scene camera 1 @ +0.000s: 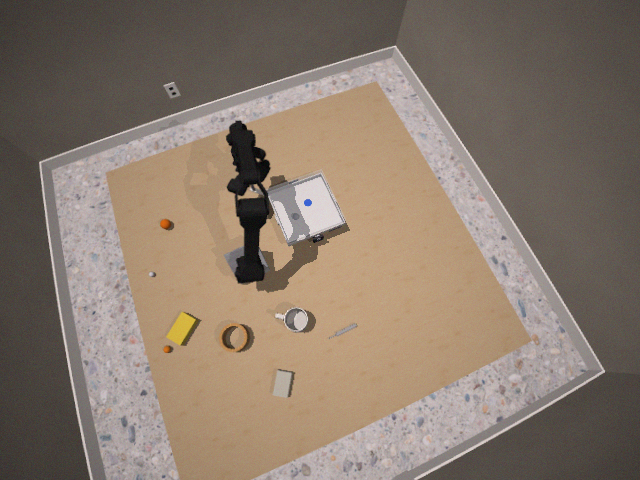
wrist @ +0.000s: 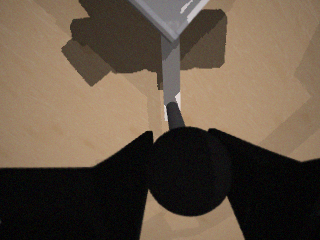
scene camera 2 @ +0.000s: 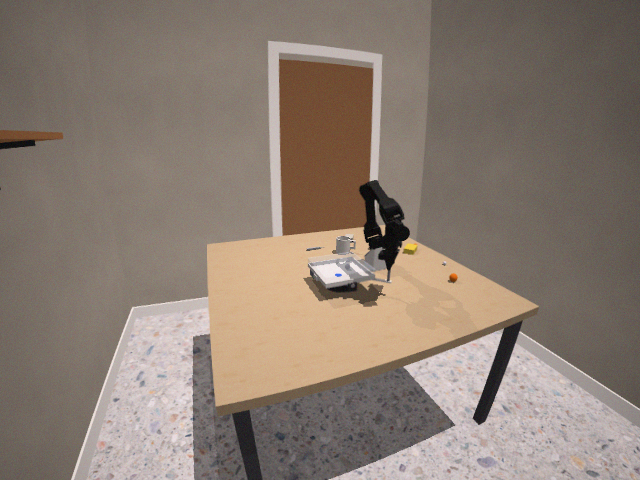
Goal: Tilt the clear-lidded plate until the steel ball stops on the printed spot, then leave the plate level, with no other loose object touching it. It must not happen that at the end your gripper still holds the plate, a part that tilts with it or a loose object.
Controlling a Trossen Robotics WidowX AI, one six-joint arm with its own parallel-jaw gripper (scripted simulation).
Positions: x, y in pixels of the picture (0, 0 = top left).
Scene:
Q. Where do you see a clear-lidded plate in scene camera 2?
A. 333, 270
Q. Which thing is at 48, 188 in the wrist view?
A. My gripper.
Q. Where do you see a clear-lidded plate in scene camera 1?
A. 304, 207

